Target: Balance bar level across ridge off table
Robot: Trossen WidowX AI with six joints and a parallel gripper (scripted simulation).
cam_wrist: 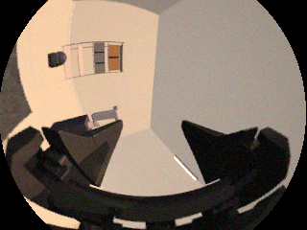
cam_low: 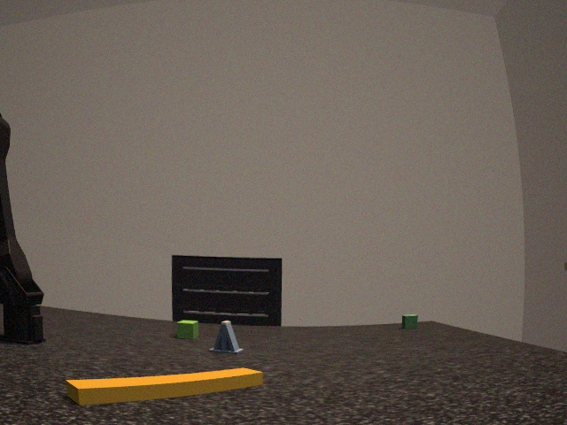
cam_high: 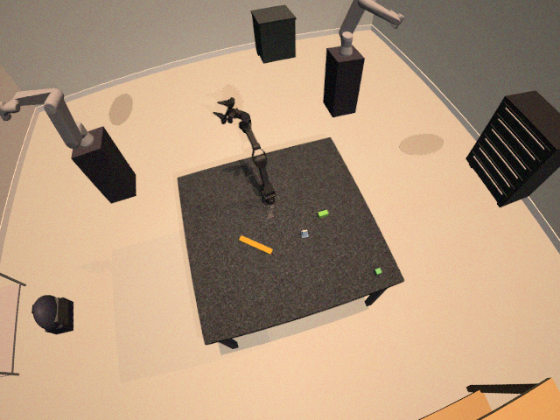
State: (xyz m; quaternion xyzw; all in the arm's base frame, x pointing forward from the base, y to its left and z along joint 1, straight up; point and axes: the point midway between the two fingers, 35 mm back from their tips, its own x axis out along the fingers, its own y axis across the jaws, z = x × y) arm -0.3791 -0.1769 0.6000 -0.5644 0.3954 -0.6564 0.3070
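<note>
Right now my gripper tip is 700 mm short of the yellow bar, 20 mm to the right of it and 610 mm above it. Also, from my gripper tip: green cube (1130 mm ahead, 710 mm to the left, 600 mm below).
</note>
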